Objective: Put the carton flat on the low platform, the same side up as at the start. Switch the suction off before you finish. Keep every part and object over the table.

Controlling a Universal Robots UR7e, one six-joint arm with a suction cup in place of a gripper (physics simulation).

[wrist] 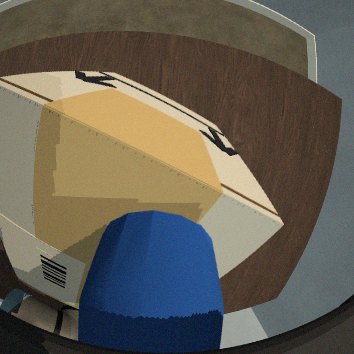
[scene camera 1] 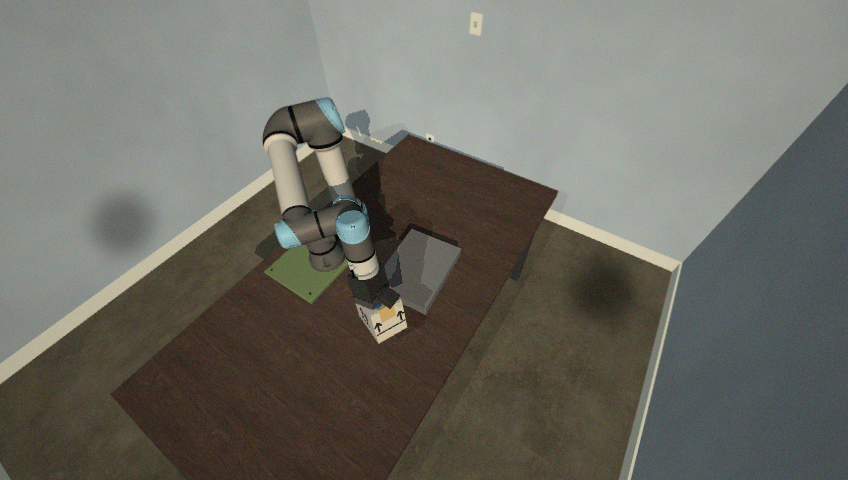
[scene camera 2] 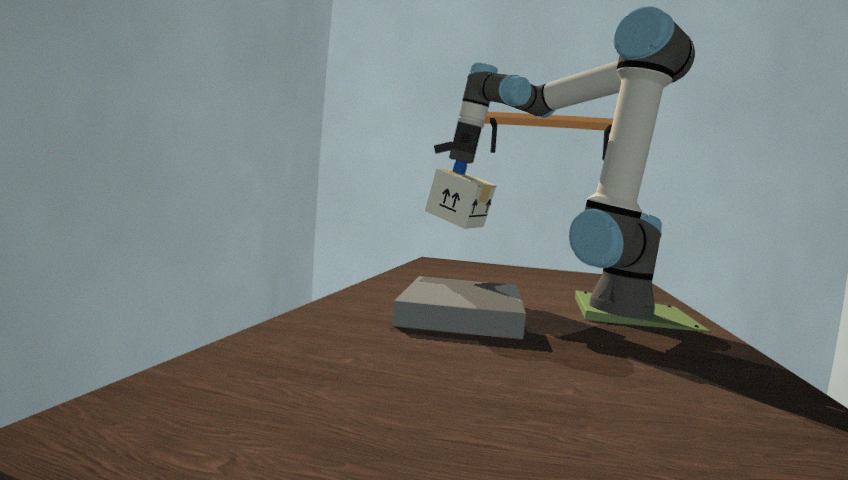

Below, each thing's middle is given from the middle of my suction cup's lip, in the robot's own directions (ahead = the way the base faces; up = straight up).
I see my suction cup 1 cm past the white carton (scene camera 2: 464,200), 2 cm to the right of it and 8 cm above it. The rest, counted from my suction cup: low grey platform (scene camera 2: 460,306) 6 cm behind, 34 cm to the left, 31 cm below.
